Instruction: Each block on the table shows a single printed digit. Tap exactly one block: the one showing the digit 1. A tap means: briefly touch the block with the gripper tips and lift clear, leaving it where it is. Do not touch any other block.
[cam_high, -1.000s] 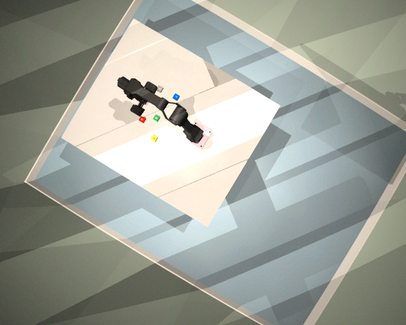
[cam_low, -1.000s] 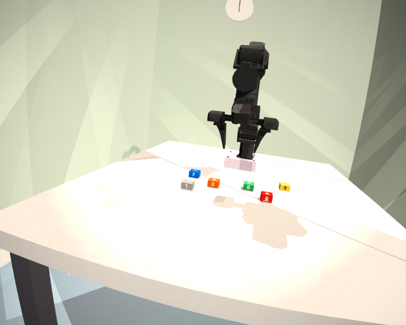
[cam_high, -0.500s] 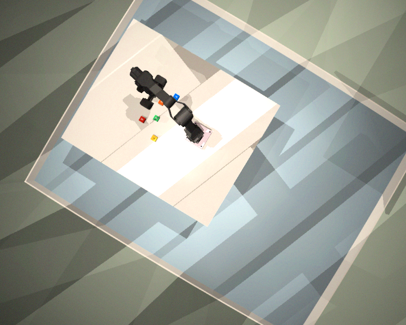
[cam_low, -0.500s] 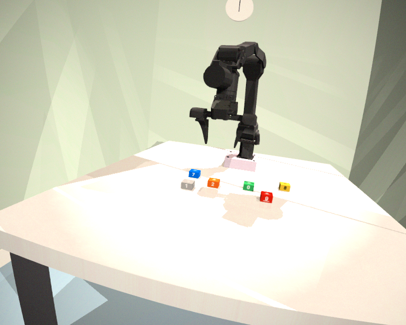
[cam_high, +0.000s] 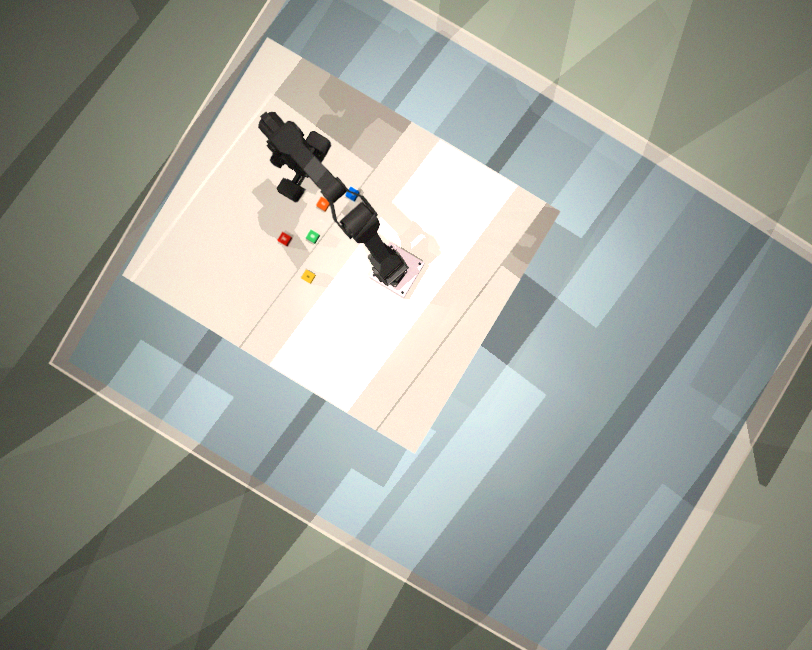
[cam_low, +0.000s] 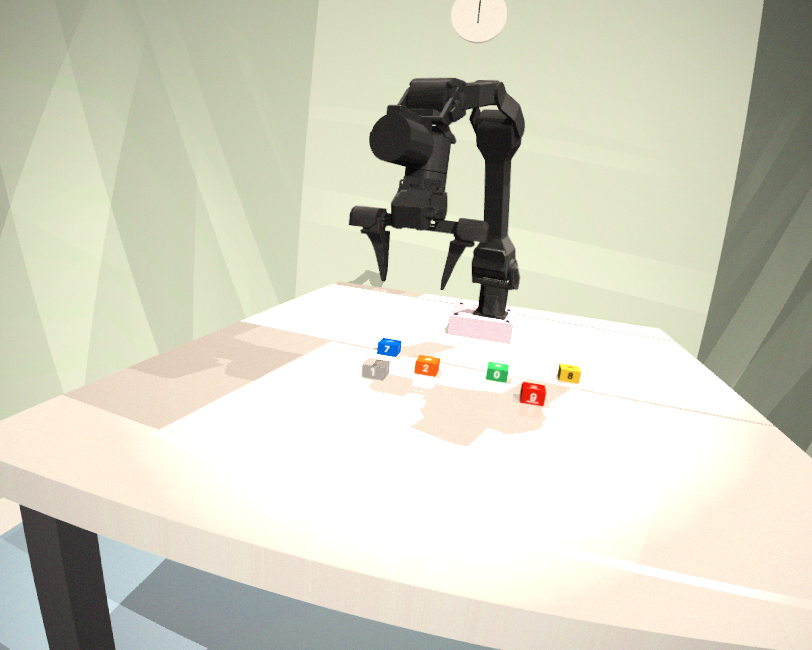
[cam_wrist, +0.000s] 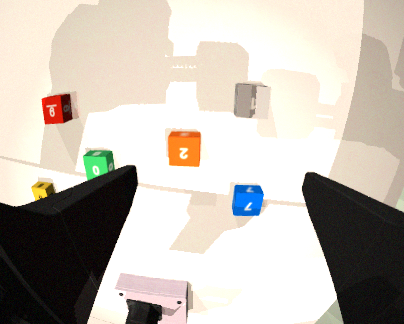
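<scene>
Right now the grey block is 12 cm below my gripper tip, 3 cm to the right of it and 3 cm ahead of it. Also, from my gripper tip: red block: 19 cm to the left, 12 cm below; green block: 13 cm to the left, 12 cm below, 7 cm behind.
</scene>
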